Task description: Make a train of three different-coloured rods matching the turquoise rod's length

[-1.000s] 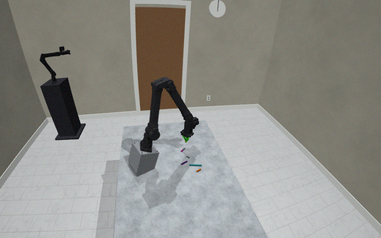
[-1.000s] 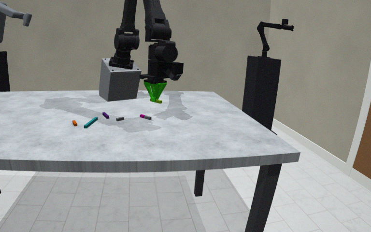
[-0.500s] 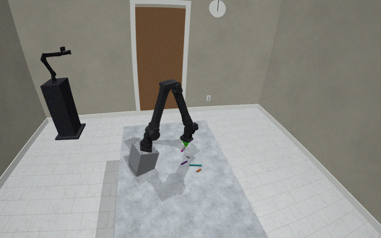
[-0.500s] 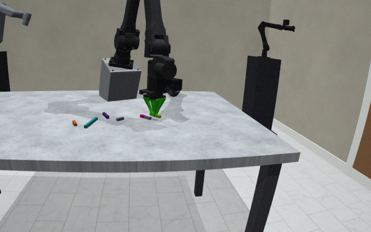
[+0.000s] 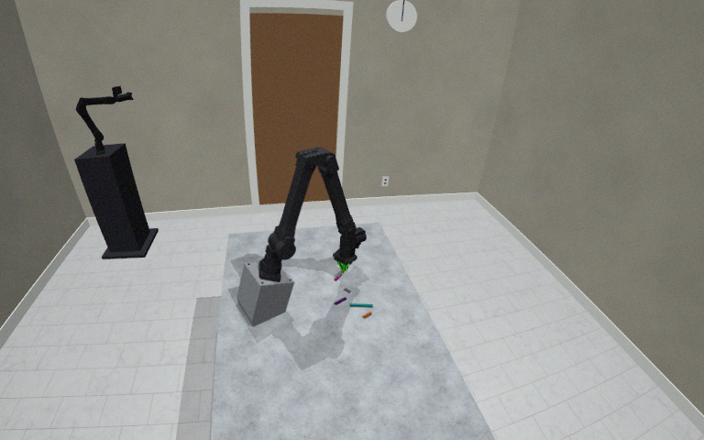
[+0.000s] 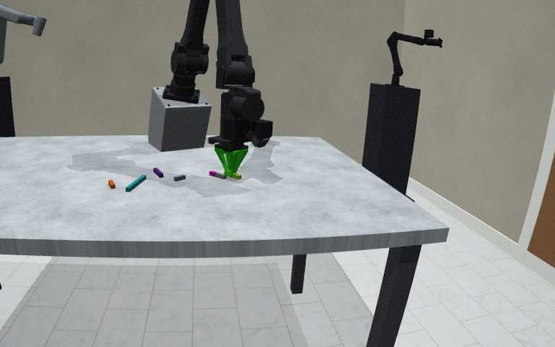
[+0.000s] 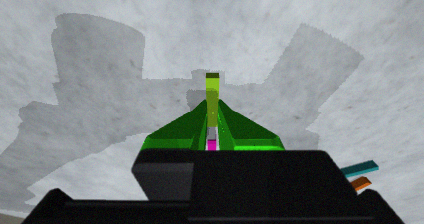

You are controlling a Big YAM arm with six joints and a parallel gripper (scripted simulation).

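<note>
The lime rod is right at my hand. The rest, counted from my hand: purple rod: 190 mm to the right, 50 mm behind, 20 mm below; magenta rod: 40 mm to the right, 40 mm behind, 20 mm below; turquoise rod: 230 mm to the right, 40 mm ahead, 20 mm below.
</note>
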